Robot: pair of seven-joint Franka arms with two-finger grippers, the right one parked.
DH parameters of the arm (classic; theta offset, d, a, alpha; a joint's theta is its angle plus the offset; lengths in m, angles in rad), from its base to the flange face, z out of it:
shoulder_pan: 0 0.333 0 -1.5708
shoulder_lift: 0 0 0 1.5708
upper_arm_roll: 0 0.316 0.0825 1.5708
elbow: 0 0 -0.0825 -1.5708
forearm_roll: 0 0.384 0 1.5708
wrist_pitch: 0 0 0.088 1.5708
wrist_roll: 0 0.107 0 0
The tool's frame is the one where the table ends.
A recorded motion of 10 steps. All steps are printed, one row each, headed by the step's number.
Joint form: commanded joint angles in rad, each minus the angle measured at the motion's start. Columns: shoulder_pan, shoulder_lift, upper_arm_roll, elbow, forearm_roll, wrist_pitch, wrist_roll.
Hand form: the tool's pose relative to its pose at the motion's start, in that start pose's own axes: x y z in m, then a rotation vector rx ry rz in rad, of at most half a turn. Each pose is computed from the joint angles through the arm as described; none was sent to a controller.
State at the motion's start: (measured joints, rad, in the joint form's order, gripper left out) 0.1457 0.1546 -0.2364 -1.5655 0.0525 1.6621 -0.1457
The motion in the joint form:
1: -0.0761 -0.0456 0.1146 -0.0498 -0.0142 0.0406 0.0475
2: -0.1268 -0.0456 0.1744 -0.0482 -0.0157 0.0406 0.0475
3: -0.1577 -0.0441 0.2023 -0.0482 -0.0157 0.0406 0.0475
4: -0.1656 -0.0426 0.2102 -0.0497 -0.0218 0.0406 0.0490
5: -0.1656 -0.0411 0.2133 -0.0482 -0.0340 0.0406 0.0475
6: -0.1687 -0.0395 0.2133 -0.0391 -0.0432 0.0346 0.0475
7: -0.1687 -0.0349 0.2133 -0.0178 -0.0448 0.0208 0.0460
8: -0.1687 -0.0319 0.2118 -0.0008 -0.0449 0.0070 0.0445
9: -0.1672 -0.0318 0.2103 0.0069 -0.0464 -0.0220 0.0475
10: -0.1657 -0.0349 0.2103 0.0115 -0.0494 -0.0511 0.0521
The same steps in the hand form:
1: -0.0076 -0.0166 -0.0044 0.0034 0.0327 0.0089
2: -0.0071 -0.0202 -0.0048 0.0079 0.0340 -0.0002
3: -0.0069 -0.0176 -0.0039 0.0112 0.0327 0.0029
4: -0.0067 -0.0168 -0.0022 0.0063 0.0292 0.0037
5: -0.0062 -0.0173 -0.0021 -0.0056 0.0279 -0.0023
6: -0.0061 -0.0147 -0.0050 -0.0148 0.0286 -0.0004
7: -0.0052 -0.0146 -0.0113 -0.0167 0.0313 -0.0022
8: -0.0051 -0.0139 -0.0165 -0.0171 0.0315 -0.0023
9: -0.0077 -0.0141 -0.0175 -0.0166 0.0100 0.0007
10: -0.0114 -0.0150 -0.0189 -0.0175 -0.0115 0.0038

